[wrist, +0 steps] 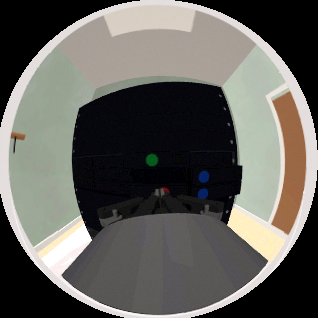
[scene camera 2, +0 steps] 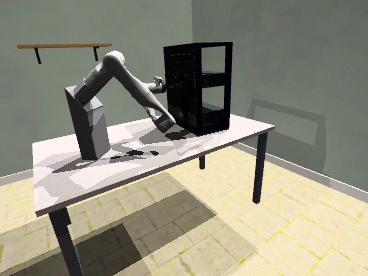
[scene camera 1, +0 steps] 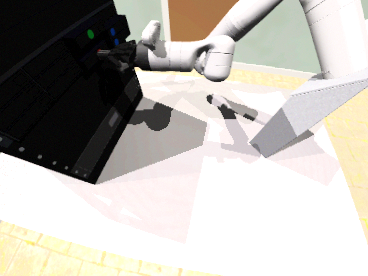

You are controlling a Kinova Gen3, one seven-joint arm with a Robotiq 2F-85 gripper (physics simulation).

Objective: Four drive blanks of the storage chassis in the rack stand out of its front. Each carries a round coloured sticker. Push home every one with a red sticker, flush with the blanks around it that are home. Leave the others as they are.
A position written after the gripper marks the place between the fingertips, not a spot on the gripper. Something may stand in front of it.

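Note:
Gripper [scene camera 1: 99, 55], also in wrist view [wrist: 159, 193]. Black rack [scene camera 1: 71, 108], also in wrist view [wrist: 177, 135] and scene camera 2 [scene camera 2: 185, 105].

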